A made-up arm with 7 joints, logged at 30 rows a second.
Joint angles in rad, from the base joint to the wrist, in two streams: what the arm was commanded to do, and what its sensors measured. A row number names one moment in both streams.
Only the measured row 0 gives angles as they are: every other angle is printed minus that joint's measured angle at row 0.
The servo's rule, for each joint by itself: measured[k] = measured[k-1] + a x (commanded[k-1-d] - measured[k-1]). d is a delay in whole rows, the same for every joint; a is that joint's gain. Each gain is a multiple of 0.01, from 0.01 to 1. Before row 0 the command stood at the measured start. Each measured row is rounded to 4 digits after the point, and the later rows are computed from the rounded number. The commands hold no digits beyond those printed.
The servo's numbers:
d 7
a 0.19 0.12 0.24 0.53 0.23 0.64 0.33
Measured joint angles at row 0:
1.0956, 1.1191, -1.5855, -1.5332, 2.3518, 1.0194, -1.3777
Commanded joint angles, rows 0 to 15:
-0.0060, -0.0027, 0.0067, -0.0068, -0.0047, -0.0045, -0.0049
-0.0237, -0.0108, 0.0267, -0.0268, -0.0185, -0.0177, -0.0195
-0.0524, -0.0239, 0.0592, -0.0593, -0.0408, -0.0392, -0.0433
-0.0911, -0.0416, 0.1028, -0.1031, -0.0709, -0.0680, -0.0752
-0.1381, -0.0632, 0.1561, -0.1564, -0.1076, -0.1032, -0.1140
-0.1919, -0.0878, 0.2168, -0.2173, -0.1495, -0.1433, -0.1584
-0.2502, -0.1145, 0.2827, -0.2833, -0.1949, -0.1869, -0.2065
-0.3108, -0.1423, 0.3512, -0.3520, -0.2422, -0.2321, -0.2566
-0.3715, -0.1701, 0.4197, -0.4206, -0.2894, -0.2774, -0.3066
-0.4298, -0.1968, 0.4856, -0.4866, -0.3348, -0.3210, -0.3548
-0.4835, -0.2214, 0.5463, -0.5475, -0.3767, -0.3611, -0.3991
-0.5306, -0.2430, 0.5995, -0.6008, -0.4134, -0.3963, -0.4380
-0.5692, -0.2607, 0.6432, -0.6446, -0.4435, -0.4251, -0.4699
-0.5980, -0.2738, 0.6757, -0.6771, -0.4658, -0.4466, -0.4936
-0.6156, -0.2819, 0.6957, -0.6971, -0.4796, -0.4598, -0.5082
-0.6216, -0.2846, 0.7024, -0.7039, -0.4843, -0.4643, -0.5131
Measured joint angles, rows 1 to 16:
0.0000, 0.0000, 0.0000, 0.0000, 0.0000, 0.0000, 0.0000
0.0000, 0.0000, 0.0000, 0.0000, 0.0000, 0.0000, 0.0000
0.0000, 0.0000, 0.0000, 0.0000, 0.0000, 0.0000, 0.0000
0.0000, 0.0000, 0.0000, 0.0000, 0.0000, 0.0000, 0.0000
0.0000, 0.0000, 0.0000, 0.0000, 0.0000, 0.0000, 0.0000
0.0000, 0.0000, 0.0000, 0.0000, 0.0000, 0.0000, 0.0000
0.0000, 0.0000, 0.0000, 0.0000, 0.0000, 0.0000, 0.0000
-0.0011, -0.0003, 0.0016, -0.0036, -0.0011, -0.0029, -0.0016
-0.0054, -0.0016, 0.0076, -0.0159, -0.0051, -0.0124, -0.0075
-0.0143, -0.0043, 0.0200, -0.0389, -0.0133, -0.0296, -0.0193
-0.0289, -0.0088, 0.0399, -0.0729, -0.0265, -0.0542, -0.0377
-0.0496, -0.0153, 0.0678, -0.1172, -0.0452, -0.0856, -0.0629
-0.0766, -0.0240, 0.1036, -0.1703, -0.0692, -0.1225, -0.0944
-0.1096, -0.0349, 0.1466, -0.2302, -0.0981, -0.1637, -0.1314
-0.1478, -0.0478, 0.1957, -0.2948, -0.1312, -0.2075, -0.1727
-0.1903, -0.0625, 0.2495, -0.3615, -0.1676, -0.2522, -0.2169

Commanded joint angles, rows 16 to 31:
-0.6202, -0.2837, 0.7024, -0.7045, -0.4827, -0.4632, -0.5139
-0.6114, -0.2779, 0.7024, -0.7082, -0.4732, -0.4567, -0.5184
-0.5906, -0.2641, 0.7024, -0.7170, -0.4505, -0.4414, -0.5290
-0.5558, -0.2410, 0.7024, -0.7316, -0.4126, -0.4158, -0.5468
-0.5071, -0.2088, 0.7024, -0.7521, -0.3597, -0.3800, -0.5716
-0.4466, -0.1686, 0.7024, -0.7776, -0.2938, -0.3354, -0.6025
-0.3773, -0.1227, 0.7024, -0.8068, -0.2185, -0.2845, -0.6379
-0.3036, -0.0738, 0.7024, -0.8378, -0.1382, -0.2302, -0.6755
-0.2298, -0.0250, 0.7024, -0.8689, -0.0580, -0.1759, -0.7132
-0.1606, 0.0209, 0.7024, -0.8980, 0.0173, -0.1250, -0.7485
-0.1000, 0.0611, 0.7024, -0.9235, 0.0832, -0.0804, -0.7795
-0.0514, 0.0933, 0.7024, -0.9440, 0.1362, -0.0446, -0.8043
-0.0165, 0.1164, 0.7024, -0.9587, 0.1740, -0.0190, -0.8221
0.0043, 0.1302, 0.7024, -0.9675, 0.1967, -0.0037, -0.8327
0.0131, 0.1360, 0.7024, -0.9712, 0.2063, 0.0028, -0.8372
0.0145, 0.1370, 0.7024, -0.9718, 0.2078, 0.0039, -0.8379
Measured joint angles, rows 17 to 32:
-0.2358, -0.0786, 0.3062, -0.4278, -0.2061, -0.2962, -0.2624
-0.2829, -0.0957, 0.3638, -0.4912, -0.2453, -0.3377, -0.3075
-0.3300, -0.1134, 0.4204, -0.5493, -0.2840, -0.3752, -0.3506
-0.3754, -0.1311, 0.4739, -0.5998, -0.3207, -0.4071, -0.3900
-0.4177, -0.1482, 0.5223, -0.6408, -0.3541, -0.4324, -0.4242
-0.4553, -0.1642, 0.5639, -0.6706, -0.3830, -0.4499, -0.4519
-0.4869, -0.1786, 0.5971, -0.6882, -0.4063, -0.4591, -0.4721
-0.5122, -0.1912, 0.6224, -0.6968, -0.4239, -0.4617, -0.4859
-0.5310, -0.2016, 0.6416, -0.7028, -0.4352, -0.4585, -0.4966
-0.5423, -0.2091, 0.6562, -0.7103, -0.4387, -0.4476, -0.5073
-0.5449, -0.2129, 0.6673, -0.7216, -0.4327, -0.4272, -0.5203
-0.5377, -0.2124, 0.6757, -0.7378, -0.4159, -0.3970, -0.5372
-0.5204, -0.2071, 0.6821, -0.7589, -0.3878, -0.3576, -0.5587
-0.4932, -0.1970, 0.6870, -0.7843, -0.3489, -0.3108, -0.5848
-0.4572, -0.1822, 0.6907, -0.8127, -0.3004, -0.2592, -0.6147
-0.4140, -0.1633, 0.6935, -0.8425, -0.2446, -0.2059, -0.6472

